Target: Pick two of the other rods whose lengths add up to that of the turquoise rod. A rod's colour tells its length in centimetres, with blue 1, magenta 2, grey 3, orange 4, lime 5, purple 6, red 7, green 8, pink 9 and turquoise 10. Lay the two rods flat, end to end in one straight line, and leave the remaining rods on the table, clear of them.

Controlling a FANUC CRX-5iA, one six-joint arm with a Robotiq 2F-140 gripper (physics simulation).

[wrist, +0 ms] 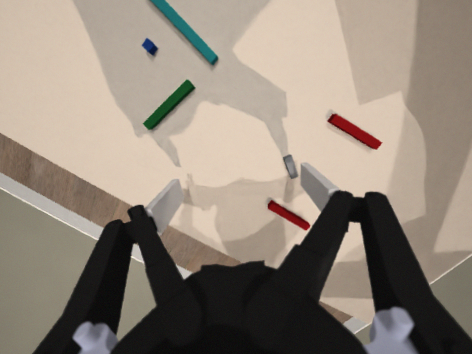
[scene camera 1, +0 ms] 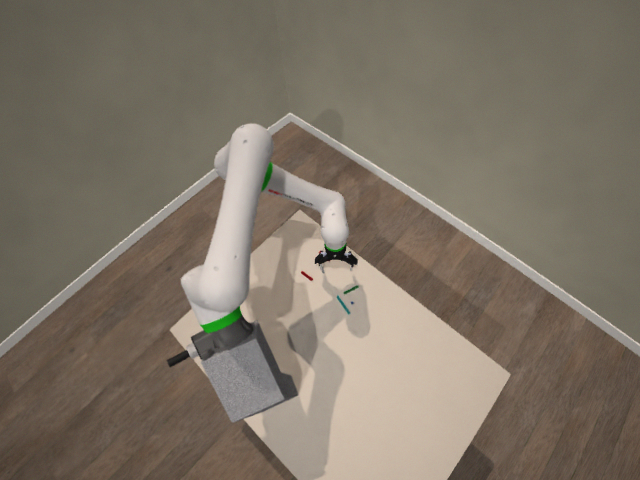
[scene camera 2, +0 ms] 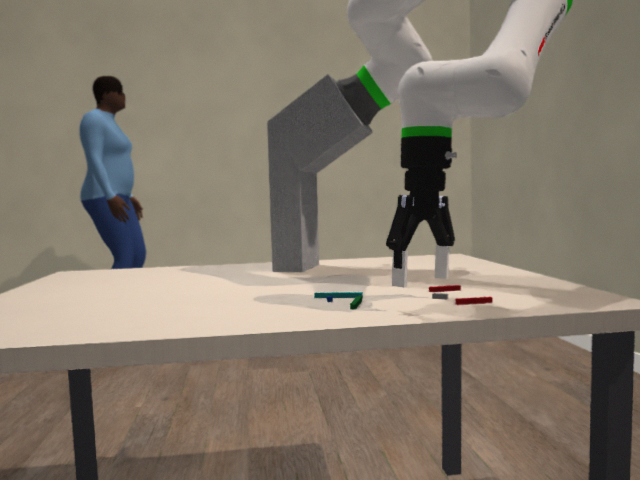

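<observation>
The turquoise rod lies flat, with the small blue rod and the green rod near it, apart. One red rod lies nearer the robot's base. Another red rod lies farther out, mostly hidden by the gripper in the first scene view. The short grey rod lies between the reds. My gripper is open and empty, above the table; the grey rod appears beside its right fingertip in the wrist view.
The pale table carries the robot's grey pedestal. A table edge runs close beside the gripper in the first scene view. A person in a blue top stands behind the table.
</observation>
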